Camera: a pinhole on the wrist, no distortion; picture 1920 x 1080 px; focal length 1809.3 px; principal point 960.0 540.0 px. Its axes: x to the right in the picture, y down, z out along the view. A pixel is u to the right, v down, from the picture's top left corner.
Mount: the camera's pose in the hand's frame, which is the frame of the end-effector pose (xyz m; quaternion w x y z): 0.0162 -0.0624 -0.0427 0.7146 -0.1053 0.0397 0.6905
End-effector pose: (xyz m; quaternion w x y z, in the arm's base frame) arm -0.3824 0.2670 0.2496 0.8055 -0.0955 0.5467 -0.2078
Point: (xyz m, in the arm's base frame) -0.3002 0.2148 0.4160
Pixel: outside the picture
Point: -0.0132 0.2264 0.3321
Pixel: 941.5 165.7
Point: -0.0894 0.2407 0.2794
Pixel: 1122.7 41.1
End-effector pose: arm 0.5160 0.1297 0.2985 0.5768 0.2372 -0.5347 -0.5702
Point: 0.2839 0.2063 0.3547
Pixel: 811.7 465.3
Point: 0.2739 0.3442 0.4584
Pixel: 1276.5 845.5
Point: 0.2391 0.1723 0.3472
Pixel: 609.9 226.1
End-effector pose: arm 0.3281 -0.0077 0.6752 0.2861 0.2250 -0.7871 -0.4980
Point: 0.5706 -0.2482 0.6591
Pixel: behind the camera
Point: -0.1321 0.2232 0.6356
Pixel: outside the picture
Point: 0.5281 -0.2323 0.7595
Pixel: behind the camera
